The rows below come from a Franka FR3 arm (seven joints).
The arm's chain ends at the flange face. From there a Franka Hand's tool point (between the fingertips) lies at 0.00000 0.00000 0.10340 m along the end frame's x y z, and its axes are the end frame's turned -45 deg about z.
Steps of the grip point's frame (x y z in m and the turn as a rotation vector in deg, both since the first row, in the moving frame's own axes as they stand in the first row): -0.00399 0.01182 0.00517 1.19 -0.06 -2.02; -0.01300 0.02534 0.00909 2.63 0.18 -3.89; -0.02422 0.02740 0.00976 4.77 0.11 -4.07; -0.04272 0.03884 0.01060 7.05 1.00 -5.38; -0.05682 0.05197 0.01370 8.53 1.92 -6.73; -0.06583 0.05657 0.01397 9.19 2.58 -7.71
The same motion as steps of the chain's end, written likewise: 0.00716 0.01259 0.00519 0.80 -0.88 -2.02; 0.01197 0.03059 0.00920 1.99 -1.73 -3.89; 0.00840 0.04250 0.01012 3.45 -3.30 -4.07; 0.00543 0.06754 0.01140 5.69 -4.28 -5.38; 0.00573 0.08969 0.01490 7.39 -4.67 -6.73; 0.00283 0.10089 0.01540 8.32 -4.67 -7.71
